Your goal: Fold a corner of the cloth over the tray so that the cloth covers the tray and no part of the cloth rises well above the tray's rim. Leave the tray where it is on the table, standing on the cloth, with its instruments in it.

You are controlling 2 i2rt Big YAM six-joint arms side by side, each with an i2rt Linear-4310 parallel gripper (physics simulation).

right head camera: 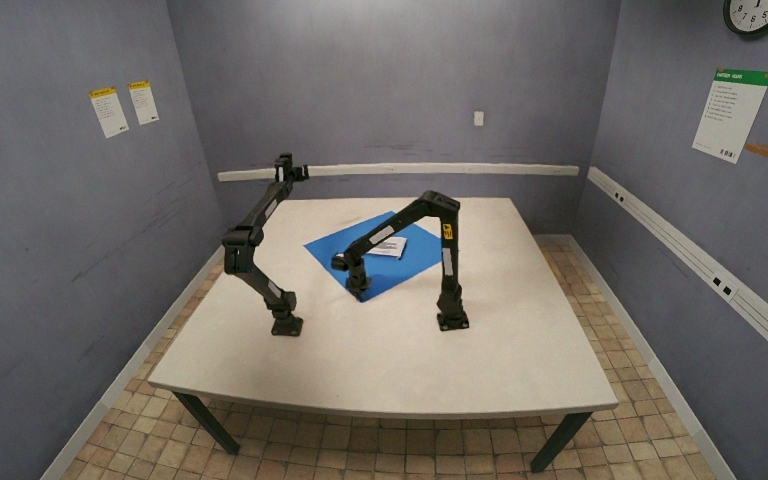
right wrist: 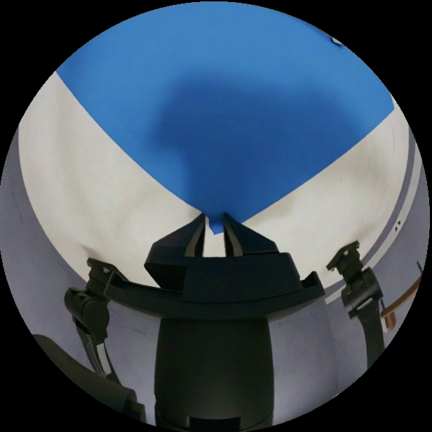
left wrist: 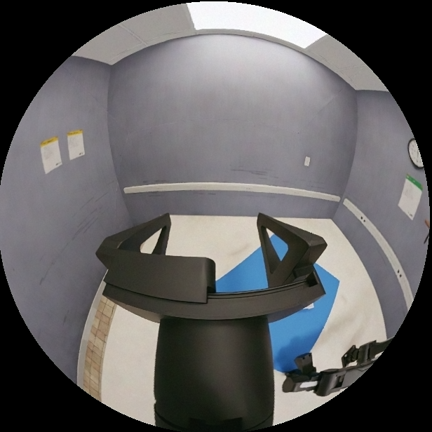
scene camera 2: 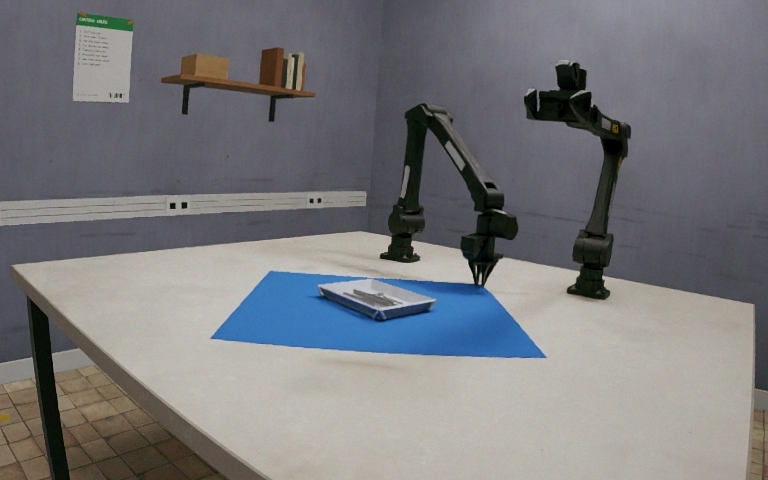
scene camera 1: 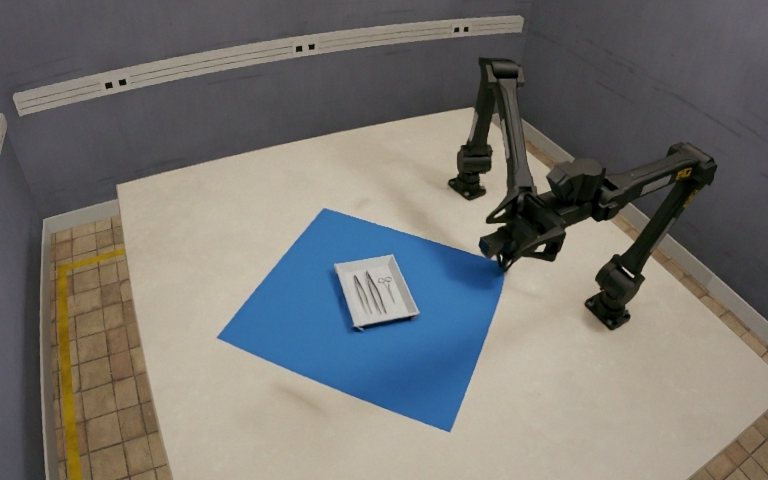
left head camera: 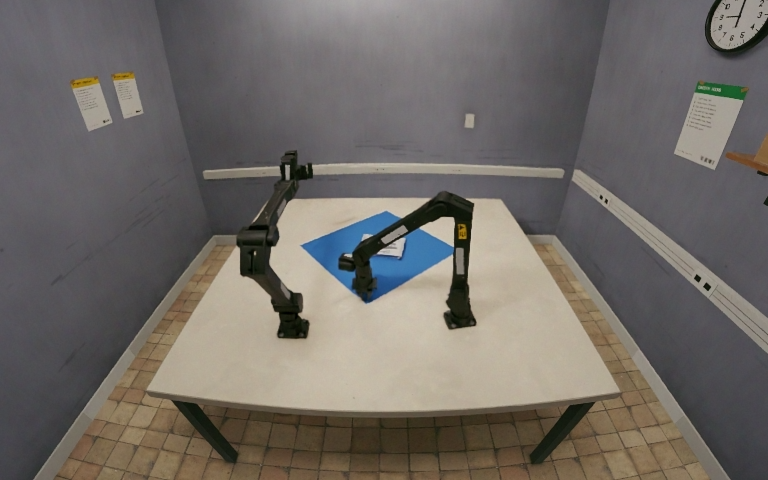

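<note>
The blue cloth (left head camera: 334,249) (right head camera: 334,249) (scene camera 1: 294,294) (scene camera 2: 271,316) (right wrist: 225,60) lies spread flat on the table. The white tray (scene camera 1: 400,277) (scene camera 2: 404,310) stands on it, uncovered; two tweezers (scene camera 1: 375,291) and scissors (scene camera 1: 387,285) lie inside. My right gripper (left head camera: 366,297) (right head camera: 360,297) (scene camera 2: 480,284) (right wrist: 213,217) points down at the corner nearest the arm bases, shut on the cloth; the corner's tip looks puckered between the fingertips in the right wrist view. My left gripper (scene camera 2: 556,104) (left wrist: 213,217) is open and empty, high above the table. It partly hides the right gripper in scene camera 1.
The two arms stand on the white table (left head camera: 368,367) (scene camera 2: 339,418). The right arm reaches across the cloth's near side in the head camera views and partly hides the tray there. A wall shelf (scene camera 2: 237,84) holds a box (scene camera 2: 205,66) and books, away from the table.
</note>
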